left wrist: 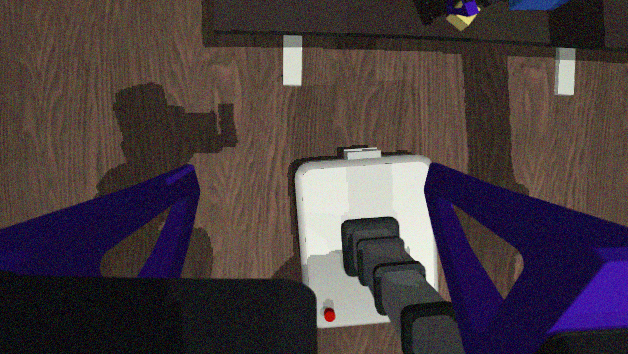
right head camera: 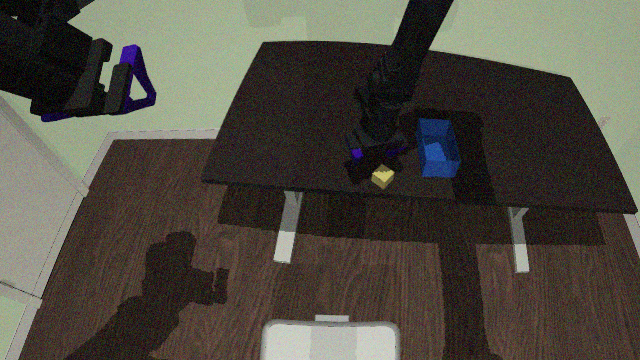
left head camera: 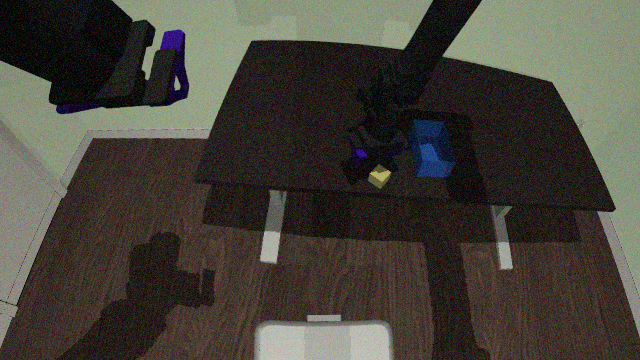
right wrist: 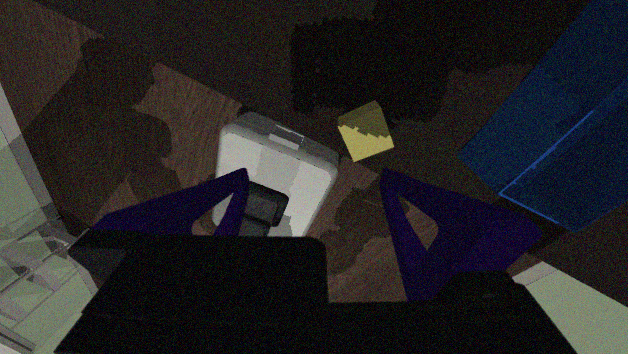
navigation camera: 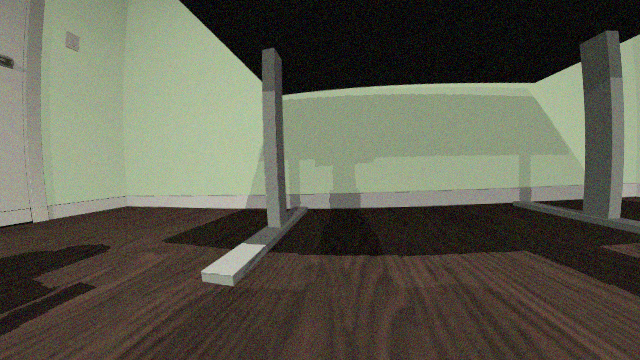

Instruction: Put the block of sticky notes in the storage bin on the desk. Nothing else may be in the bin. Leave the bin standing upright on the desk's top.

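A yellow block of sticky notes lies on the dark desk near its front edge, partly shaded. The blue storage bin stands upright to the block's right in the head views; I see no object in it. My right gripper is open and empty, over the desk just behind the block. In the right wrist view the block shows beyond the fingertips, towards the right finger. My left gripper is open and empty, away from the desk.
The robot's white base is in front of the desk. Pale desk legs stand under the top. The right arm reaches over the desk from the back. Walls surround the back and left.
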